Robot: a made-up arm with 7 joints. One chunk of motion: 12 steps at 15 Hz.
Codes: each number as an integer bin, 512 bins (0 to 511) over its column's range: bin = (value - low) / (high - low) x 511, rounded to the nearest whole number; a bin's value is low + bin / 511 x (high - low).
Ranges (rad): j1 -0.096..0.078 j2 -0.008..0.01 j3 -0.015..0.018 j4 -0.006..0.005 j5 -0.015..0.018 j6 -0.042..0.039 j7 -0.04..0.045
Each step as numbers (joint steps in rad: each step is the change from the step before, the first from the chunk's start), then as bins.
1 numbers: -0.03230 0.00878 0.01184 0.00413 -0.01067 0.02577 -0.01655
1 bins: 187 476 416 471 67 428 141
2 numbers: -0.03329 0.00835 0.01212 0.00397 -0.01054 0.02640 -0.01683
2 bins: 184 464 420 463 69 432 139
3 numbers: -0.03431 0.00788 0.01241 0.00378 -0.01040 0.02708 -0.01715
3 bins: 181 451 424 454 71 436 137
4 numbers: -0.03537 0.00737 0.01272 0.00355 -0.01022 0.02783 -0.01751
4 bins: 178 436 429 444 74 441 135
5 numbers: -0.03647 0.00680 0.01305 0.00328 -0.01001 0.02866 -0.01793
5 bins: 175 420 434 431 77 446 133
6 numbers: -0.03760 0.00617 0.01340 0.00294 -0.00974 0.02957 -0.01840
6 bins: 172 402 440 415 81 452 130
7 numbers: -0.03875 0.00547 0.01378 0.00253 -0.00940 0.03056 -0.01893
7 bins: 168 382 446 396 87 458 127
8 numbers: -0.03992 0.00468 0.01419 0.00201 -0.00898 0.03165 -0.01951
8 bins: 165 360 452 372 93 465 123
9 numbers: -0.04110 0.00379 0.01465 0.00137 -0.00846 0.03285 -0.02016
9 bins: 161 335 459 342 101 472 119
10 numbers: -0.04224 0.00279 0.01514 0.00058 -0.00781 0.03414 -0.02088
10 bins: 158 306 467 306 111 480 115
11 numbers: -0.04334 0.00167 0.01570 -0.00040 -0.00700 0.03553 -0.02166
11 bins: 155 275 475 260 124 489 110
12 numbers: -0.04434 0.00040 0.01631 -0.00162 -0.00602 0.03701 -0.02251
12 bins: 152 238 485 203 139 498 105
